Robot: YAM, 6 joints.
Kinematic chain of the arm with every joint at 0, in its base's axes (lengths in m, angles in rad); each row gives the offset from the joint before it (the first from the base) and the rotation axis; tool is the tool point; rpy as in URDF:
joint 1: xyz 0 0 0.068 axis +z
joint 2: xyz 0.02 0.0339 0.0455 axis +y
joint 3: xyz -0.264 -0.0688 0 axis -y
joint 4: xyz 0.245 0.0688 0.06 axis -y
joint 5: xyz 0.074 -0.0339 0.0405 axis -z
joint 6: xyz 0.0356 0 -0.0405 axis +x
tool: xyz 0 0 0 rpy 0 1.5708 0
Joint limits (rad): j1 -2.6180..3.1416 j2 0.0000..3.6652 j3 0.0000..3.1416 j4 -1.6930..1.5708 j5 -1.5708..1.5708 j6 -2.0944..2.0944
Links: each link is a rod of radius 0.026 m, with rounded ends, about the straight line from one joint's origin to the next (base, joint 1, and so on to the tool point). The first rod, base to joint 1, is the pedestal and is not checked.
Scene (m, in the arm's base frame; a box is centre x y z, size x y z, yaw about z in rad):
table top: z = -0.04
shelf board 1: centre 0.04 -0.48 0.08 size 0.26 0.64 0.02 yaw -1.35
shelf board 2: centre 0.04 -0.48 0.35 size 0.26 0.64 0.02 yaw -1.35
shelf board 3: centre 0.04 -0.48 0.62 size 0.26 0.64 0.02 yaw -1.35
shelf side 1: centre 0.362 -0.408 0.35 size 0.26 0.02 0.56 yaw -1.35
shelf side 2: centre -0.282 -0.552 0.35 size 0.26 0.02 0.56 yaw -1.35
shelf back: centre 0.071 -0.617 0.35 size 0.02 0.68 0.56 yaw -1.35
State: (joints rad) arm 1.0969 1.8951 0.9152 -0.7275 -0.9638 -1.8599
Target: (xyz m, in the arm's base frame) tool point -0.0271 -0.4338 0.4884
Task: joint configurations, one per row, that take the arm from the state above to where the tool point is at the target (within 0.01 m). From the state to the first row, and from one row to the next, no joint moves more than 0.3 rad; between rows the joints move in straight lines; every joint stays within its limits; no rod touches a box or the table.
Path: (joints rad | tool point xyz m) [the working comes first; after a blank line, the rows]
Joints at the target: -1.6811 1.9084 2.1430 -0.1322 -0.6243 -1.8599
Straight joint move there: touches shelf board 2, shelf side 1.

1: 0.8270 1.7971 0.9651 -0.6990 -0.9765 -1.8505 | 0.1762 0.2351 0.1362
2: 0.5571 1.6991 1.0150 -0.6704 -0.9891 -1.8411 | 0.2403 0.1847 0.1756
3: 0.2872 1.6011 1.0650 -0.6419 -1.0018 -1.8317 | 0.2840 0.1151 0.2177
4: 0.0174 1.5031 1.1149 -0.6133 -1.0145 -1.8223 | 0.3011 0.0355 0.2615
5: -0.2525 1.4051 1.1648 -0.5848 -1.0271 -1.8129 | 0.2898 -0.0433 0.3060
6: -0.5224 1.3071 1.2147 -0.5563 -1.0398 -1.8035 | 0.2528 -0.1101 0.3499
7: -0.8121 1.4574 1.4468 -0.4503 -0.9359 -1.8176 | 0.2416 -0.2132 0.3909
8: -1.1017 1.6078 1.6788 -0.3442 -0.8320 -1.8317 | 0.1881 -0.3130 0.4281
9: -1.3914 1.7581 1.9109 -0.2382 -0.7281 -1.8458 | 0.0951 -0.3917 0.4609
10: -1.6811 1.9084 2.1430 -0.1322 -0.6243 -1.8599 | -0.0271 -0.4338 0.4884

